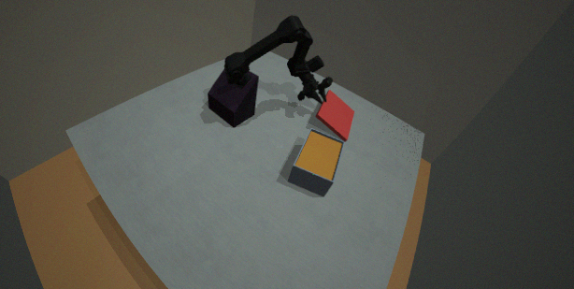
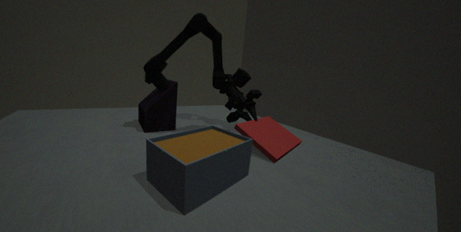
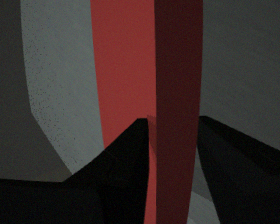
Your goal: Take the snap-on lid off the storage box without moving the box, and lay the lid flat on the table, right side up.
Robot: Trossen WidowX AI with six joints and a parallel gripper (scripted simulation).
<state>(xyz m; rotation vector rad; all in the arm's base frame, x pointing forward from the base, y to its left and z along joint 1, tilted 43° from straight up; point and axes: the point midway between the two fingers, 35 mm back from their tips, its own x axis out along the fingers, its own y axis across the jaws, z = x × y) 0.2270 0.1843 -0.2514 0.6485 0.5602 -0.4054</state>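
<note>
My gripper tip is now 7 cm short of the red lid, 3 cm to the right of it and 3 cm above it. Also, from my gripper tip: storage box (30 cm to the right, 19 cm ahead, 2 cm below).
</note>
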